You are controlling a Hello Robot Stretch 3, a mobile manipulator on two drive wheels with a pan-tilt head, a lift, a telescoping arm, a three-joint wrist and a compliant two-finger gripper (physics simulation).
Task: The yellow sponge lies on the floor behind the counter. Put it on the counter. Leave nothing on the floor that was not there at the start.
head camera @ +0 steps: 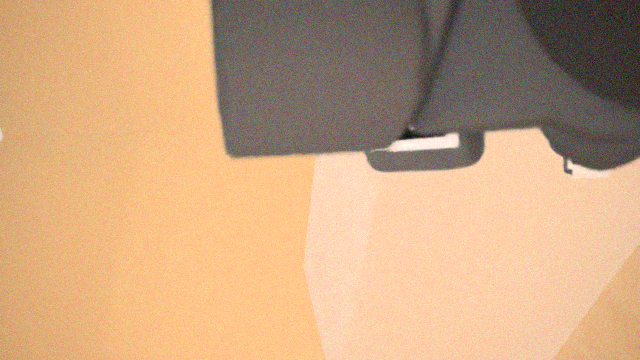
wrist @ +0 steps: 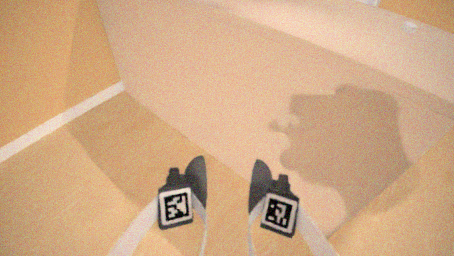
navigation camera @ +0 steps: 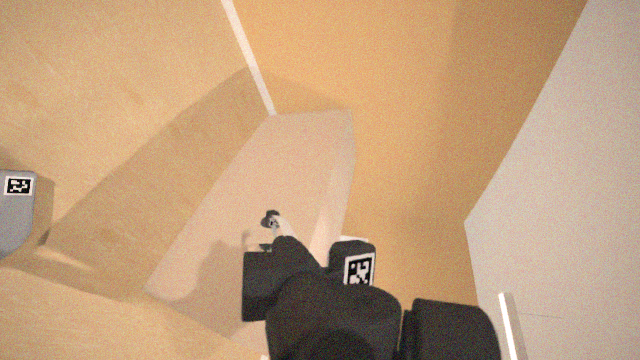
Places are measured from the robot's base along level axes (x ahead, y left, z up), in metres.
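Pixels of known places: gripper, fingertip midpoint: (wrist: 228, 176) (navigation camera: 269, 231).
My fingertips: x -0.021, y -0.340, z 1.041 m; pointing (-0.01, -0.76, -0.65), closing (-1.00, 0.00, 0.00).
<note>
Behind a point stands the place of what it marks.
The yellow sponge does not show in these views. A pale pinkish block, seemingly the counter (head camera: 465, 250) @[y -1.269, x 0.279, z 0.597 m] (navigation camera: 285, 150) @[y -1.336, x 0.368, z 0.478 m] (wrist: 210, 85) @[y -1.108, x 0.068, z 0.552 m], stands against the orange wall; its broad face and a narrow, lighter face show. What lies behind it is hidden. My gripper (navigation camera: 268, 233) @[y -0.340, x -0.021, z 1.041 m] (wrist: 228, 176) @[y -0.340, x -0.021, z 1.041 m] is open, with a gap between the fingertips and no object between them. It is over or in front of the broad face in the navigation view; the exact distance is unclear. A dark shadow falls on that face in the wrist view. In the head view, dark wrist parts show but the fingertips cannot be made out.
The wooden floor (navigation camera: 75, 100) @[y -0.262, x 0.373, z 0.001 m] (wrist: 50, 200) @[y -0.710, x 0.968, z 0.001 m] meets the orange wall (head camera: 125, 225) @[y -2.551, x 0.257, z 1.728 m] (navigation camera: 400, 100) @[y -1.699, x 0.905, z 1.353 m] at a white baseboard (navigation camera: 250, 65) @[y -1.299, x 1.192, z 0.025 m] (wrist: 65, 117) @[y -1.324, x 1.173, z 0.048 m]. A small whitish object (wrist: 410, 26) @[y -1.041, x -0.661, z 0.934 m] shows on the lighter face. A grey robot part with a marker (navigation camera: 19, 186) @[y -0.131, x -0.003, z 0.161 m] is at the navigation view's left edge.
</note>
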